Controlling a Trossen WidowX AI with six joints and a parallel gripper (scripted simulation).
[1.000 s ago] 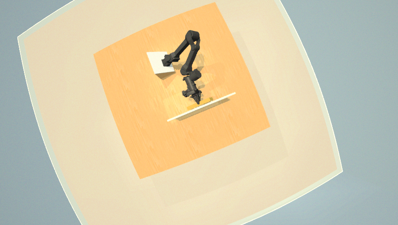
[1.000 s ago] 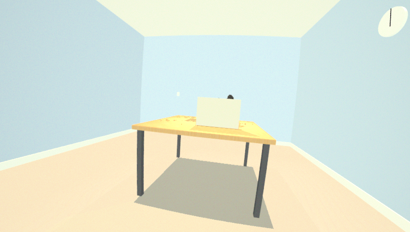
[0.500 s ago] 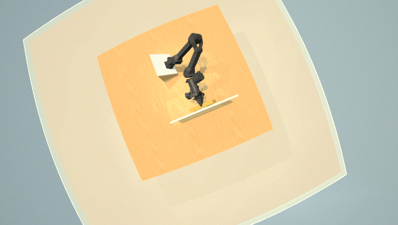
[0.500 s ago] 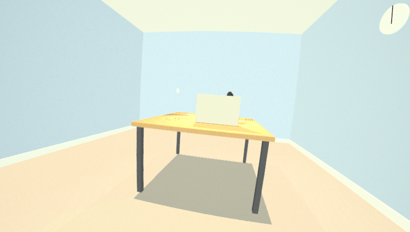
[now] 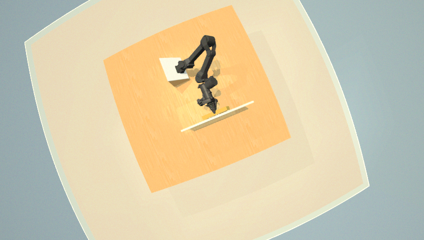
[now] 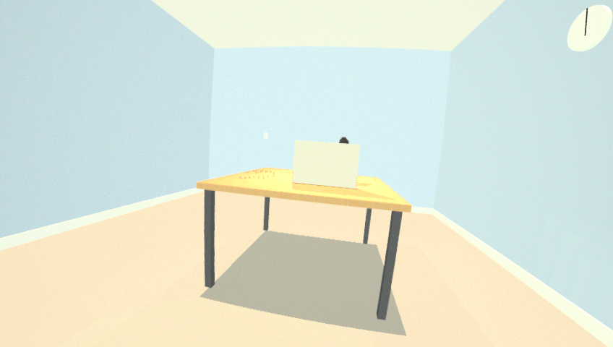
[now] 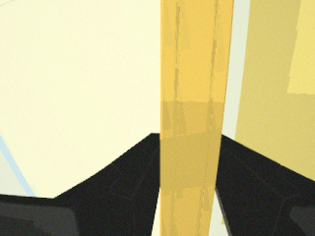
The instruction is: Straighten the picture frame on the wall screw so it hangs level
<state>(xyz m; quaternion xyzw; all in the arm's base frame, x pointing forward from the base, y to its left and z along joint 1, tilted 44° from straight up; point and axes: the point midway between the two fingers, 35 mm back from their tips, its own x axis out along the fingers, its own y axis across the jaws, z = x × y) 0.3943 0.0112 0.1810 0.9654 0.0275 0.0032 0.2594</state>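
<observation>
Now: gripper tip 5 cm above the picture frame and 1 cm to the right of it. Also, from my gripper tip: white wall panel (7 cm below, 2 cm ahead, 1 cm to the left).
</observation>
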